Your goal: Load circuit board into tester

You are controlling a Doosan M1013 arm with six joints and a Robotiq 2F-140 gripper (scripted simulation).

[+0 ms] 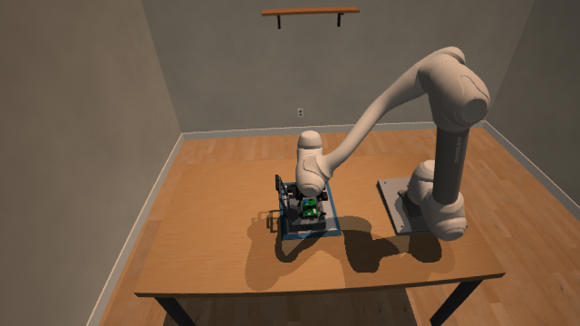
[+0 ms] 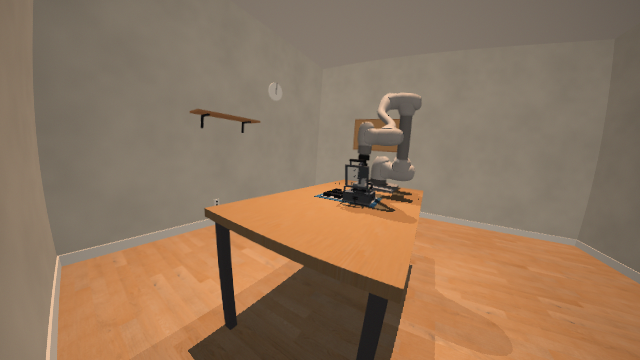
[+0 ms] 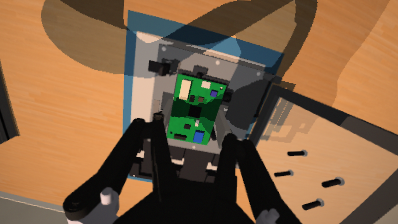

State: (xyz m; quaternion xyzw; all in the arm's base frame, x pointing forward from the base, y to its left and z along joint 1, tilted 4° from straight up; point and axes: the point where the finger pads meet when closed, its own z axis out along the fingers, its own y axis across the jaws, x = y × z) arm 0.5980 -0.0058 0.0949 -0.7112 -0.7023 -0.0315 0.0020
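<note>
The green circuit board is 2 cm below my hand. Also, from my hand: dark block (6 cm behind, 6 cm to the left, 2 cm below); then tester lid (13 cm ahead, 8 cm above).
</note>
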